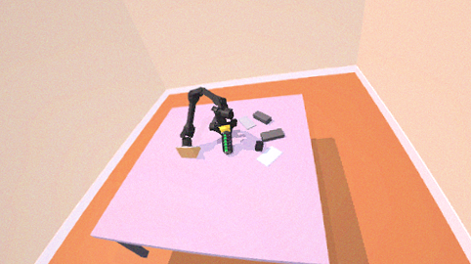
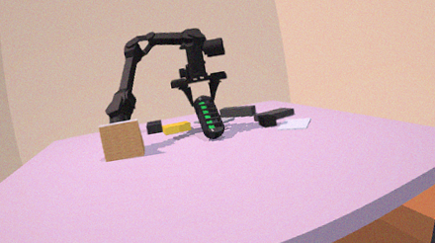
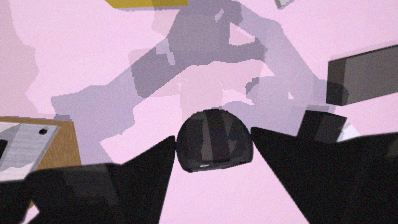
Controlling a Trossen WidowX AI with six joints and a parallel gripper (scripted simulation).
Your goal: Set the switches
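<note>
My gripper tip is 19 cm to the right of the yellow block, 9 cm above it and 6 cm past it. The rest, counted from my gripper tip: grey plate 23 cm to the left, 12 cm ahead, 10 cm below; small dark cube 21 cm ahead, 9 cm below, 6 cm to the right; flat dark module 30 cm ahead, 10 cm below, 4 cm to the left.
</note>
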